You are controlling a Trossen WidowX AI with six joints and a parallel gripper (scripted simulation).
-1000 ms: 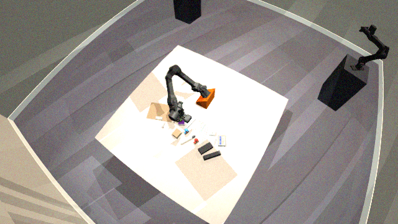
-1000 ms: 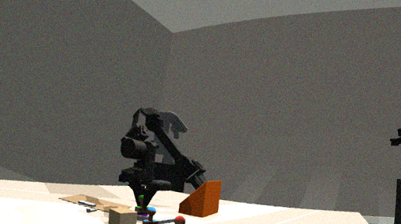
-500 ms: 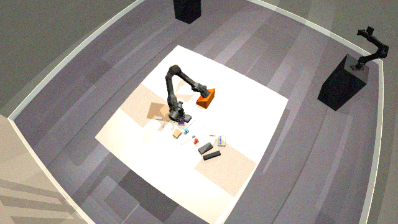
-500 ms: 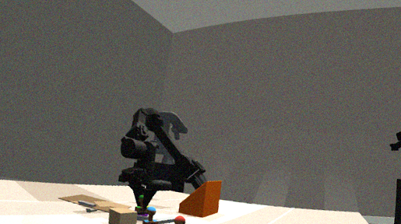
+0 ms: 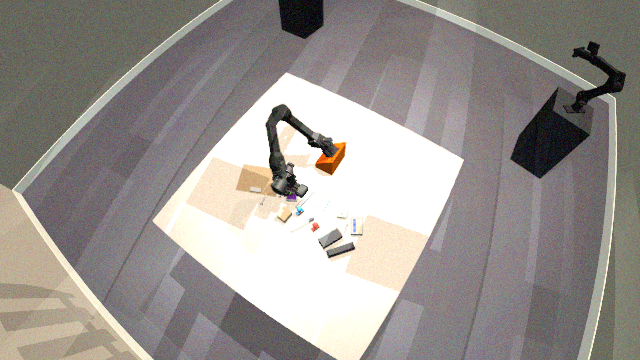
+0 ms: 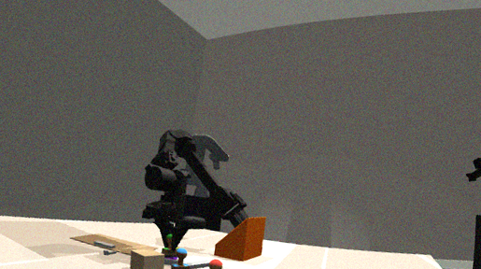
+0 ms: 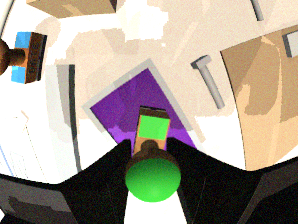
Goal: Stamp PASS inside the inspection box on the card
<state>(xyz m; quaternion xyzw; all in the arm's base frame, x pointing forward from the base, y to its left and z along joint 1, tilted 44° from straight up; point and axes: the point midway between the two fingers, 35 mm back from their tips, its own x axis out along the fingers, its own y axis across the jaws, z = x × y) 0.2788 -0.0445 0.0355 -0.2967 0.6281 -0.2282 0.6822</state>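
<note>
My gripper tip is 30 mm above the ink pad. Also, from my gripper tip: yellow stamp (70 mm behind, 60 mm to the right, 10 mm below); then blue-knobbed stamp (100 mm to the left, 60 mm ahead, 10 mm below); then green-knobbed stamp (right at my gripper tip).
</note>
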